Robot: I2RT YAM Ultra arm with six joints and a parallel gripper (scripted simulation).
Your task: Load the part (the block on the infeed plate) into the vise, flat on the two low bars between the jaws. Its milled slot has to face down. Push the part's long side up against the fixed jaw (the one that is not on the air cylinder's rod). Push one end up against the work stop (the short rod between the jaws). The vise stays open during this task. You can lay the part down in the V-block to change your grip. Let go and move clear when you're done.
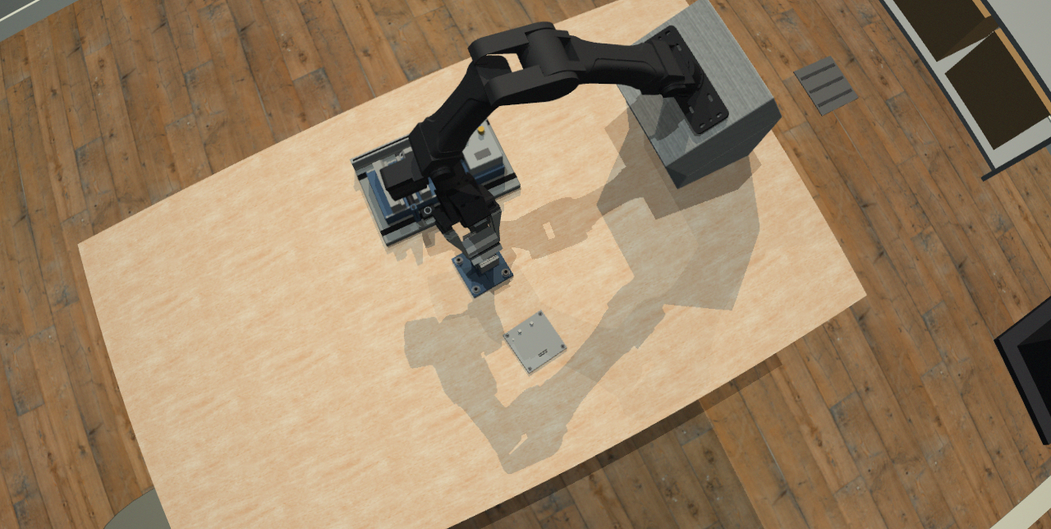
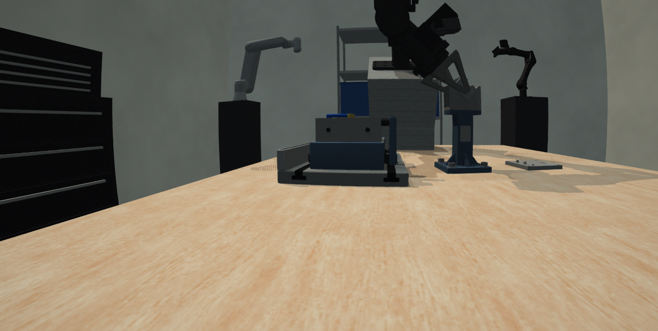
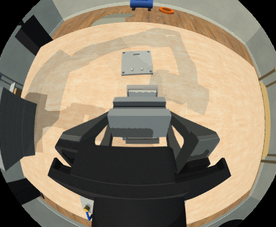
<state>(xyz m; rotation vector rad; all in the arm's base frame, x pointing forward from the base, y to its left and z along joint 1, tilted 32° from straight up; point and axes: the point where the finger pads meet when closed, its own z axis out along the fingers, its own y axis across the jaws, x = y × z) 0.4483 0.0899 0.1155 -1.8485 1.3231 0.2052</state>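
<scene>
Now: hand 1 cm to the right of the part and 1 cm below it. From my hand the other things lie so: work stop rod: 8 cm ahead, 16 cm to the right, 6 cm below; then air cylinder: 8 cm behind, 21 cm to the right, 8 cm below; then vise: 1 cm ahead, 21 cm to the right, 11 cm below.
</scene>
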